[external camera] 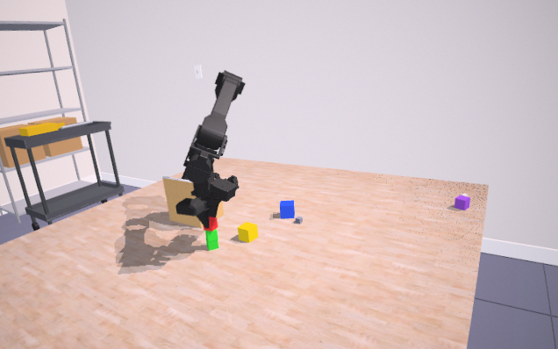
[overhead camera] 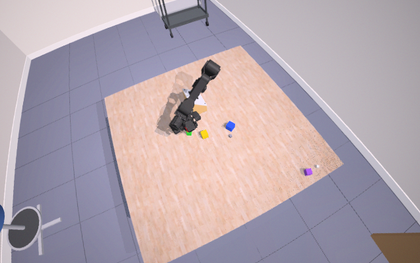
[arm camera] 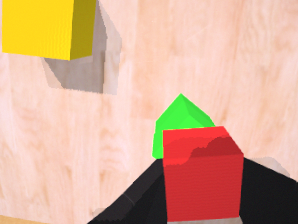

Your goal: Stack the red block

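My gripper tip is 10 mm below the red block. The rest, counted from my gripper tip: small grey piece: 240 mm to the left, 130 mm ahead, 60 mm below; then blue block: 270 mm to the left, 70 mm ahead, 50 mm below; then yellow block: 90 mm to the left, 50 mm below, 50 mm ahead.
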